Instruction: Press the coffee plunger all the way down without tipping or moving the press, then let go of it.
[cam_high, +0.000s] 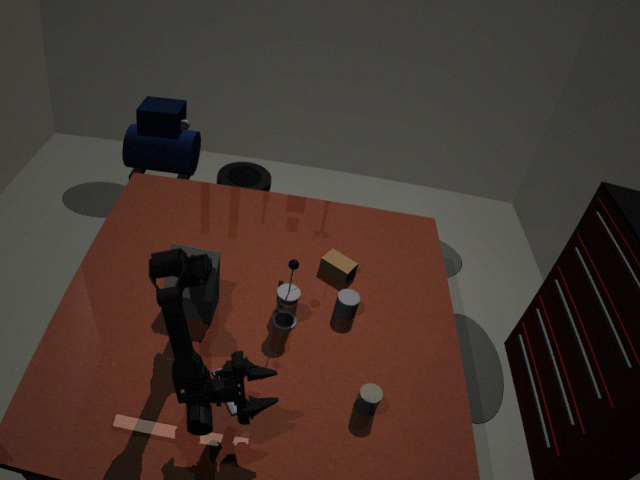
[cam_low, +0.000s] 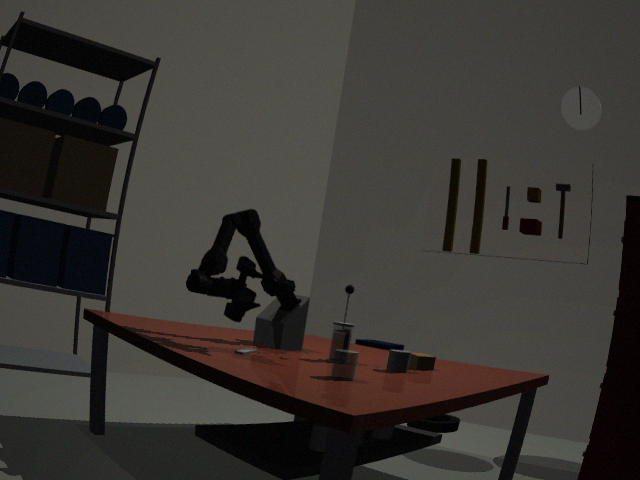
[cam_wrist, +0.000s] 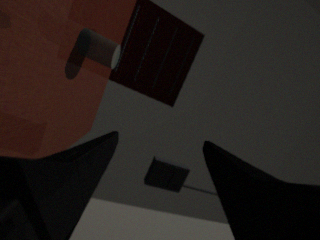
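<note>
The coffee press is 20 mm behind my gripper tip, 380 mm to the left of it and 80 mm below it. From my gripper tip the other things lie so: tan box 140 mm ahead, 640 mm to the left, 180 mm below.
</note>
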